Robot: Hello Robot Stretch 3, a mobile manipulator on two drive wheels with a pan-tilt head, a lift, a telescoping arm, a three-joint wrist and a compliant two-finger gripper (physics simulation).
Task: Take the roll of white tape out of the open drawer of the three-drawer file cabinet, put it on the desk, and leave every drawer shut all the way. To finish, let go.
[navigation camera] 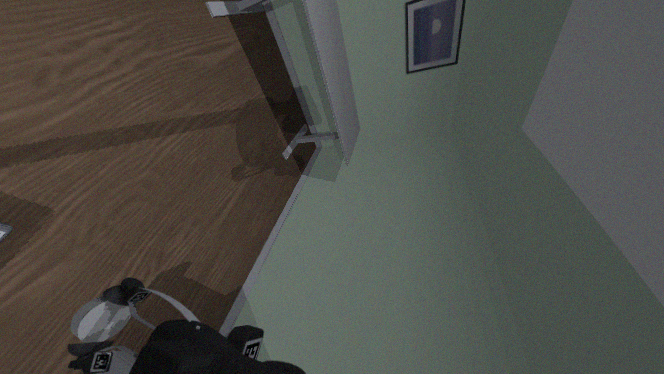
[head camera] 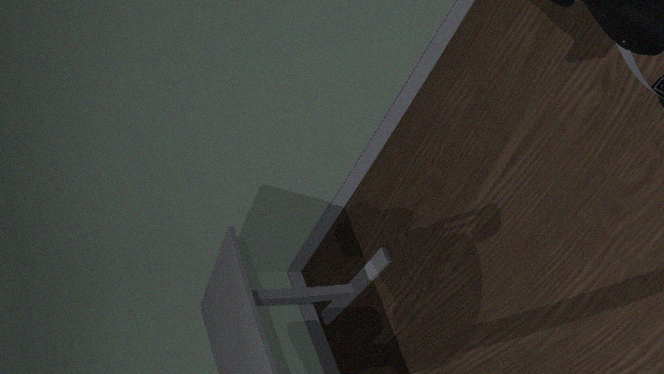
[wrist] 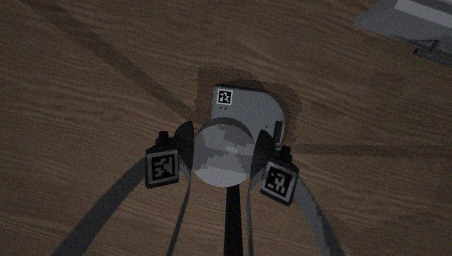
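Note:
The roll of white tape [navigation camera: 98,321] [wrist: 223,155] is a pale round thing between the fingertips of my gripper [navigation camera: 102,320] [wrist: 224,143]. The gripper is shut on it and holds it up, high over the floor. In the head camera view part of the wrist shows at the top right corner. The desk [head camera: 232,312] [navigation camera: 336,65] is a pale slab on legs by the green wall, apart from the gripper. Part of the file cabinet's grey drawer front [wrist: 387,24] with a dark handle shows at the top right of the wrist view; how far that drawer stands open is cut off.
My own base [wrist: 250,107] lies below the gripper in the wrist view. A desk leg with its foot [head camera: 377,265] [navigation camera: 295,142] stands on the wooden floor [head camera: 500,165] [navigation camera: 150,215] [wrist: 100,200]. A framed picture [navigation camera: 434,35] hangs on the green wall [head camera: 150,125] [navigation camera: 400,240].

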